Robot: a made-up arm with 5 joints. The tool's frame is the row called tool.
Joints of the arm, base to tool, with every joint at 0 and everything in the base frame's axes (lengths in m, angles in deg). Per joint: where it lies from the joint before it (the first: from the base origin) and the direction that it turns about. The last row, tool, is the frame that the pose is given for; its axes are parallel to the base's.
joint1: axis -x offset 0 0 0.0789
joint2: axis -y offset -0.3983 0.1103 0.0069
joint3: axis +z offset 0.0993 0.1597 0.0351
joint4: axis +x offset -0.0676 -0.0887 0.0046
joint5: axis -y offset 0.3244 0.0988 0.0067
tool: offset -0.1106 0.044 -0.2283
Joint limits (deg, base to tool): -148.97..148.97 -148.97..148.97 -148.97..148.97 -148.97..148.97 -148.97..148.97
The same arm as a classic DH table. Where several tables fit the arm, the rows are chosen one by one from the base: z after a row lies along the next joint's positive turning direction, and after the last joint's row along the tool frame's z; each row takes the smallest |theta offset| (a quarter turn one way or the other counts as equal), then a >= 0, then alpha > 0; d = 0 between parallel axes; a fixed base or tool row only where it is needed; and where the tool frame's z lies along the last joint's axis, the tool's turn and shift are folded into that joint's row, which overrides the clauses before.
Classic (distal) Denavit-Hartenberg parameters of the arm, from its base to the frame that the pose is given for. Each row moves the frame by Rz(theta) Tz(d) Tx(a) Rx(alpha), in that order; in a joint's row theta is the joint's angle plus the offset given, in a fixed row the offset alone. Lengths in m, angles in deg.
base (fixed): theta_offset -90.00  d 0.0789  a 0.0000  alpha 90.00
joint1: theta_offset 90.00  d 0.3983  a 0.0069  alpha 90.00
joint2: theta_offset -90.00  d -0.2700  a 0.0993  alpha -90.00
joint3: theta_offset -90.00  d 0.0397  a 0.0887  alpha -90.00
joint4: theta_offset -90.00  d 0.2568  a 0.0067  alpha -90.00
joint5: theta_offset 90.00  d -0.1428  a 0.1106  alpha 90.00
tool (fixed): theta_offset 180.00  d -0.2283  a 0.0000  alpha 0.00
Joint limits (deg, base to tool): -148.97..148.97 -148.97..148.97 -148.97..148.97 -148.97..148.97 -148.97..148.97

